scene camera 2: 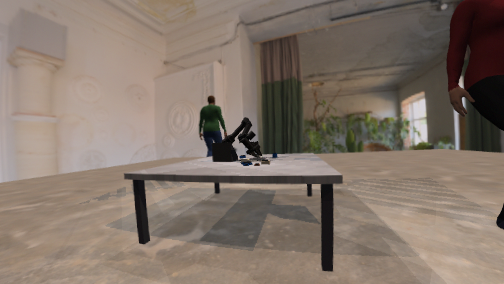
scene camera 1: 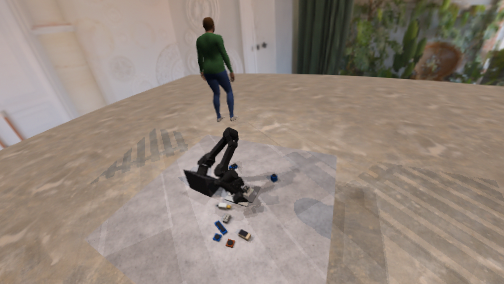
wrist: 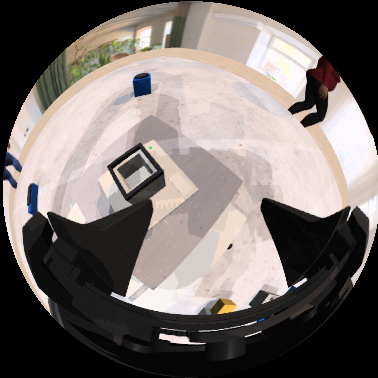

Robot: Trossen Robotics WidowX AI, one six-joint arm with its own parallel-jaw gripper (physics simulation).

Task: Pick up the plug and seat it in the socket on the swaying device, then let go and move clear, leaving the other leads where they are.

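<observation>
The device shows as a beige block with a green light, on a grey plate. A black square frame around a hollow stands on the block and looks like the socket. My gripper is open above the plate, its left finger close to the framed opening, with no object between the fingers. A white piece with a yellow end, possibly the plug, lies beside the device; its yellow end shows low in the wrist view. The gripper body hides part of that area.
A blue box stands beyond the device; a blue piece lies behind the arm. A grey connector, long blue piece, small blue piece, orange piece and beige-black block lie nearer scene camera 1.
</observation>
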